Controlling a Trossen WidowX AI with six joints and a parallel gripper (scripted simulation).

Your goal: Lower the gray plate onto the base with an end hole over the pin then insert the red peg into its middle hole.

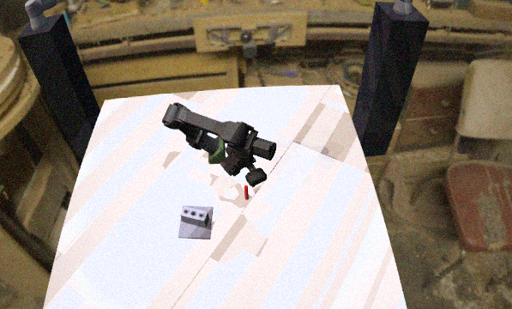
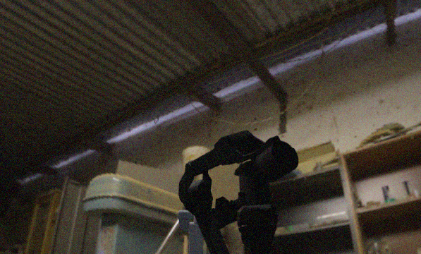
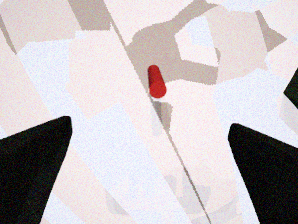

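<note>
My gripper tip is now 10 cm above the red peg and 1 cm to the left of it. Round my gripper tip: gray plate 21 cm to the right, 9 cm below, 8 cm ahead; then dark square base 19 cm to the right, 13 cm below, 9 cm ahead.
</note>
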